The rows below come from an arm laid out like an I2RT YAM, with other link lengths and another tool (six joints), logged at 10 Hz.
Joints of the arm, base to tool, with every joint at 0 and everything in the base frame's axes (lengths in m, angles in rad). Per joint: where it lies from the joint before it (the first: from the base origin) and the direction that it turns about. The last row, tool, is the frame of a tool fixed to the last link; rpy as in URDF.
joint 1: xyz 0.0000 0.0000 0.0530 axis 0 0 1
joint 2: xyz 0.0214 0.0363 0.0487 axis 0 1 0
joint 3: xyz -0.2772 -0.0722 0.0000 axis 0 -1 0
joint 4: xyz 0.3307 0.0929 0.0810 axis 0 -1 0
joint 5: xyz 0.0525 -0.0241 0.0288 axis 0 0 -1
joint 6: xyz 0.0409 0.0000 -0.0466 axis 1 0 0
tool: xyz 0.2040 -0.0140 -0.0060 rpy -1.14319 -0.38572 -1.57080
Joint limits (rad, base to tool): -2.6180..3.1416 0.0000..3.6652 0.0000..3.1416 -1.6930..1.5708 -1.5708..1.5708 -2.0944..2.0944
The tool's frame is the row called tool.
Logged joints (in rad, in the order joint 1, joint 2, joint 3, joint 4, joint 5, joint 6), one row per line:
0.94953, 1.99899, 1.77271, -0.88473, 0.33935, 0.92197
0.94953, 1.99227, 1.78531, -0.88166, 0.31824, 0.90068
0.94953, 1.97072, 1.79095, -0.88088, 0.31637, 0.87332
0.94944, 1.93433, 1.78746, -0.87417, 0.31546, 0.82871
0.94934, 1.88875, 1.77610, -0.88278, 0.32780, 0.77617
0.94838, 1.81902, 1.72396, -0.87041, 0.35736, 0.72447
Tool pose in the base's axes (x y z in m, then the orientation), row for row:
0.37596, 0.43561, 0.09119, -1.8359, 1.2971, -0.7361
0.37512, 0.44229, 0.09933, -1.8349, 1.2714, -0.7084
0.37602, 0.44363, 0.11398, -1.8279, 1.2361, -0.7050
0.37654, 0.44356, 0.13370, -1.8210, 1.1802, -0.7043
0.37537, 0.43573, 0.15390, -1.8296, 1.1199, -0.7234
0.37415, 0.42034, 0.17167, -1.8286, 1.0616, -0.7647
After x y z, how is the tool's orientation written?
As a rotation vector, in radians.
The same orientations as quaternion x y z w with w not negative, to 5 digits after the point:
-0.71844, 0.50759, -0.28806, 0.37845
-0.72168, 0.50005, -0.27862, 0.38921
-0.72288, 0.48884, -0.27881, 0.40094
-0.72549, 0.47020, -0.28060, 0.41694
-0.73159, 0.44781, -0.28926, 0.42493
-0.73352, 0.42585, -0.30675, 0.43187

